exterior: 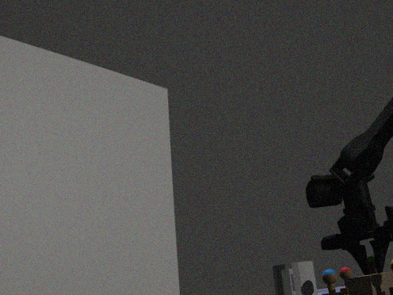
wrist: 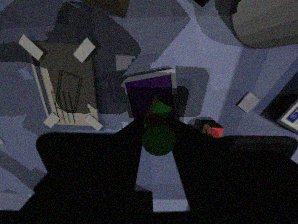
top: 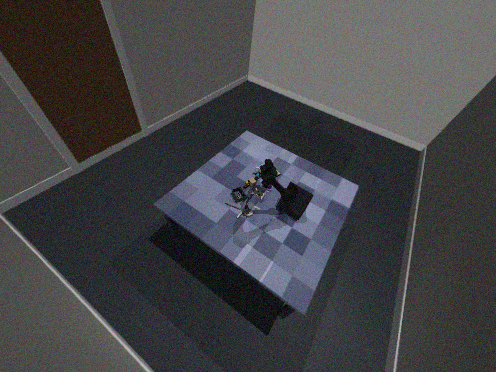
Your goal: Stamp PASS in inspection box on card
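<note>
Now: the ink pad 3 cm below my gripper tip. The rest, counted from my gripper tip: green-knobbed stamp right at my gripper tip; then card 11 cm to the left, 4 cm below, 2 cm ahead; then red-knobbed stamp 8 cm to the right, 3 cm behind, 2 cm below.
</note>
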